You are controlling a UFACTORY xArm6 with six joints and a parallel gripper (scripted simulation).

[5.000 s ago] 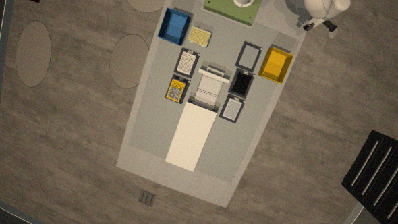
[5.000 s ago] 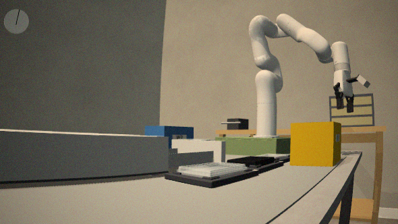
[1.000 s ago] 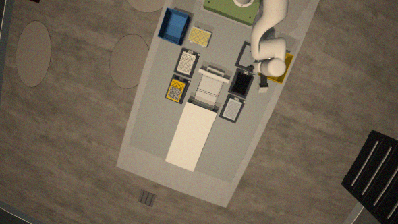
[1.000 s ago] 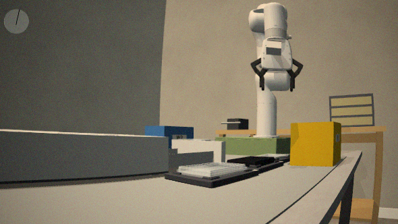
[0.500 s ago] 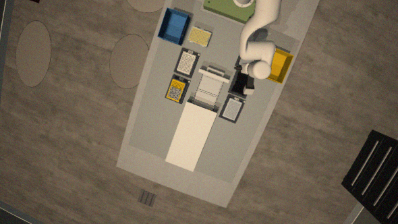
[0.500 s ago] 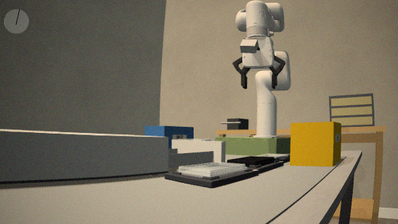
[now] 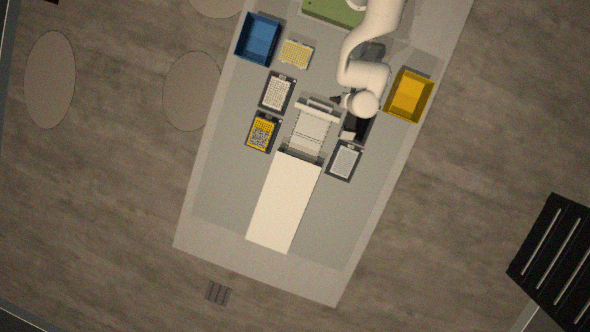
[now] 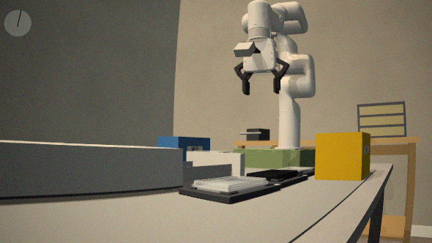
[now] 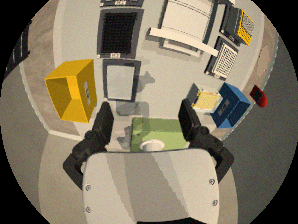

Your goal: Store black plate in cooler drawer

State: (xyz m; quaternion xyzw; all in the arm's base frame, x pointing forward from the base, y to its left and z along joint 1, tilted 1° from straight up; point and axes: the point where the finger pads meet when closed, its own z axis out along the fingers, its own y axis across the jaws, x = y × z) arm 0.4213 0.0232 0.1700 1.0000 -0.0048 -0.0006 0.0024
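Right now the black plate is 220 mm below my hand, 80 mm ahead of it and 70 mm to the left of it. From my hand the other things lie so: yellow bin: 240 mm to the left, 210 mm below, 60 mm behind; yellow tip box: 340 mm to the right, 190 mm below, 180 mm ahead; drawer: 220 mm below, 160 mm ahead, 140 mm to the right.
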